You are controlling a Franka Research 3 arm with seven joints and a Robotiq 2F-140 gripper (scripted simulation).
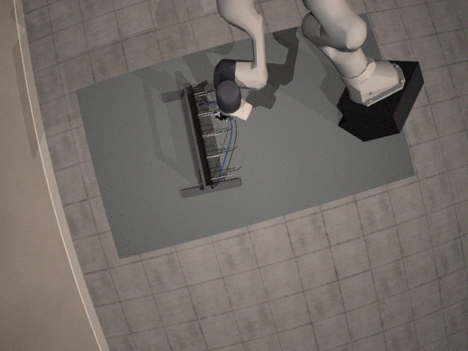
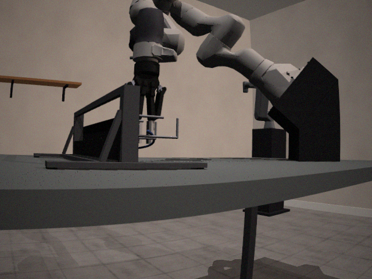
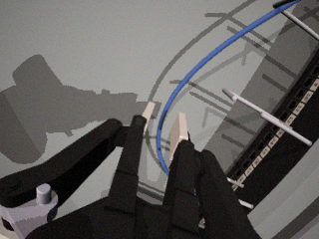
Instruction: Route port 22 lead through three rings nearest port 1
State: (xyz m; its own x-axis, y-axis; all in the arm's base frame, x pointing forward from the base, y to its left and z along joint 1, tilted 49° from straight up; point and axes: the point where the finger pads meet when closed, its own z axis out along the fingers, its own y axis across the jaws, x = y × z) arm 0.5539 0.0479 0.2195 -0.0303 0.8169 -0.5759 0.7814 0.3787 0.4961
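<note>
The rack is 170 mm ahead of my hand, 50 mm to the left of it and 10 mm below it.
</note>
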